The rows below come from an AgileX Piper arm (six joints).
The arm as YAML. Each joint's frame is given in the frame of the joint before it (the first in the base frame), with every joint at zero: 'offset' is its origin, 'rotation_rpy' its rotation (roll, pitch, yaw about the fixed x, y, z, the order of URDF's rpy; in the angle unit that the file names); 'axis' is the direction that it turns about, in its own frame. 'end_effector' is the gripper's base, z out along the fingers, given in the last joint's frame.
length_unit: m
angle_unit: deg
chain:
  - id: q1
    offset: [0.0, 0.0, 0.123]
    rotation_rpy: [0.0, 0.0, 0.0]
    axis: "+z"
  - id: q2
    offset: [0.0, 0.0, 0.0]
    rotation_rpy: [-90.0, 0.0, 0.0]
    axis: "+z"
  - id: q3
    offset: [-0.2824, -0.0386, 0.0]
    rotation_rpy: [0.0, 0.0, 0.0]
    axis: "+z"
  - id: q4
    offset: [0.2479, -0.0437, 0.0]
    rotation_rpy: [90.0, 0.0, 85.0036]
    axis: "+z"
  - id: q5
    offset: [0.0, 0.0, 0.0]
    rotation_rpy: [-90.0, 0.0, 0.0]
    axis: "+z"
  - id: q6
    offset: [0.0, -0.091, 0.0]
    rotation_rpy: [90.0, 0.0, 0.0]
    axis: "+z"
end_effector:
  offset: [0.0, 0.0, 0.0]
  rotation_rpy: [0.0, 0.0, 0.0]
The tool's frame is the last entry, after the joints.
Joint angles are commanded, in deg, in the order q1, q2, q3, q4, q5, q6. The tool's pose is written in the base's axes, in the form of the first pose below.
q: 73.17, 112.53, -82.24, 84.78, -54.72, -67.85
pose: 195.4 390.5 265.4 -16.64 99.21 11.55
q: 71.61, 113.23, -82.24, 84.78, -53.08, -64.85
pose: 205.6 388.9 259.1 -14.34 100.73 13.31
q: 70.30, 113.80, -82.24, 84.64, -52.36, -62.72
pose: 214.6 386.4 254.5 -12.28 101.58 13.99
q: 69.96, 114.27, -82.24, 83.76, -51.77, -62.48
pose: 217.0 387.4 251.5 -13.10 101.37 13.94
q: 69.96, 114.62, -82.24, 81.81, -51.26, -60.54
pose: 217.0 390.0 250.6 -13.36 100.46 15.32
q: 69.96, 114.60, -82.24, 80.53, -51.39, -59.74
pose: 217.1 390.5 252.2 -13.47 99.49 15.75
